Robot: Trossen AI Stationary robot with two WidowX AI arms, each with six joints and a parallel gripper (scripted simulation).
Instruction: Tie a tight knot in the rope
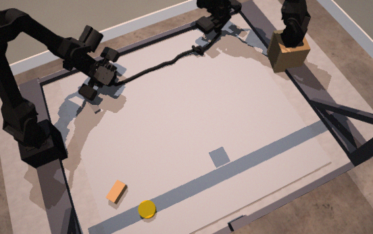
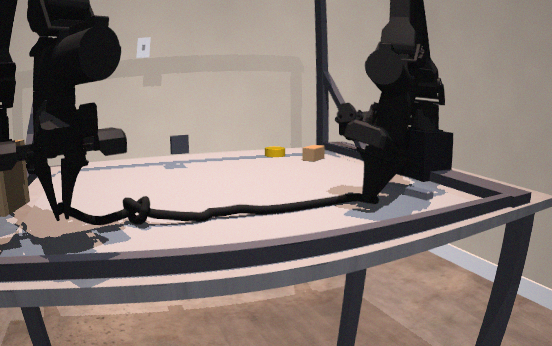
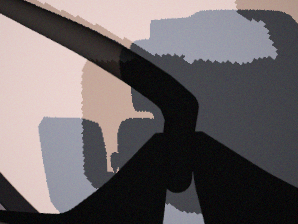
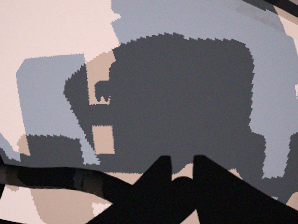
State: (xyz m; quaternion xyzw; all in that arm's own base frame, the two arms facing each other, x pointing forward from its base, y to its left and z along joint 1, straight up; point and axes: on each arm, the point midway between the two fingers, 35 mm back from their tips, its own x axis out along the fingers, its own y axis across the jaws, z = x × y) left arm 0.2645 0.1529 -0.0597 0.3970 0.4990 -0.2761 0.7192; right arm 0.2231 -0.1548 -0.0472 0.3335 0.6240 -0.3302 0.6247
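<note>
The grey bar lies 3 cm behind my left hand, 9 cm to the left of it and 3 cm below it. From my left hand the other things lie so: yellow disc 47 cm behind, 2 cm to the left, 3 cm below; orange block 39 cm behind, 9 cm to the left, 2 cm below.
</note>
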